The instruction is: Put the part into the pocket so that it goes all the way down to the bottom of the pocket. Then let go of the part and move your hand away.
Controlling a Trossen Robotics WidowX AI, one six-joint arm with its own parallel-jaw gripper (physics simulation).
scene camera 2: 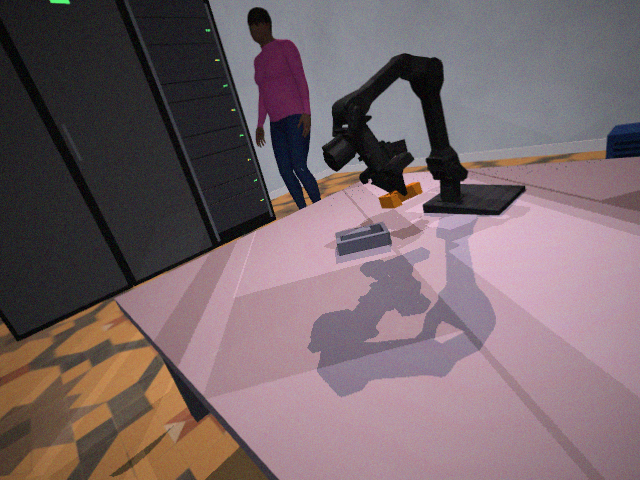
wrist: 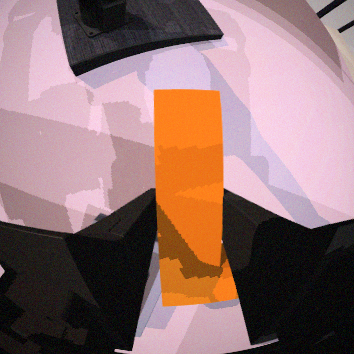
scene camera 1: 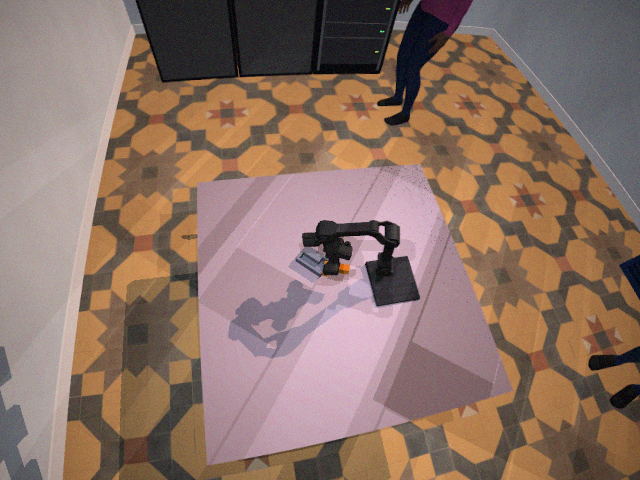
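Pixels of known places: gripper, fingertip midpoint: (scene camera 2: 402,195) (wrist: 186,195); arm's base at its link origin: (scene camera 2: 450,198) (wrist: 102,16) (scene camera 1: 382,270).
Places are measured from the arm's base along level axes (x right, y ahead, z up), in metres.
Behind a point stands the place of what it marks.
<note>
The part is a long orange block (scene camera 1: 343,269) {y 0.211, x 0.032, z 0.107 m} (scene camera 2: 400,195) {y 0.248, x 0.049, z 0.095 m} (wrist: 189,182) {y 0.220, x 0.051, z 0.106 m}. My gripper (scene camera 1: 333,266) {y 0.228, x 0.053, z 0.088 m} (scene camera 2: 391,183) (wrist: 186,195) {y 0.228, x 0.053, z 0.088 m} is shut on it, one finger on each long side, and holds it level a little above the pink mat. The pocket is a grey rectangular box (scene camera 1: 310,261) {y 0.303, x 0.164, z -0.018 m} (scene camera 2: 363,237) {y 0.327, x 0.133, z 0.012 m} with a long slot in its top. It lies on the mat just to the left of the gripper in scene camera 1, and nearer the camera in scene camera 2. The pocket does not show in the wrist view.
The arm's black base plate (scene camera 1: 392,281) {y -0.022, x -0.064, z -0.004 m} (scene camera 2: 475,198) {y 0.003, x -0.071, z -0.005 m} (wrist: 140,33) {y 0.058, x -0.026, z -0.002 m} lies right beside the held part. A person (scene camera 1: 420,52) (scene camera 2: 282,119) stands off the mat near the dark server racks (scene camera 1: 270,35) (scene camera 2: 151,124). The pink mat (scene camera 1: 318,381) {y 0.462, x -0.346, z -0.024 m} lies on a patterned tile floor.
</note>
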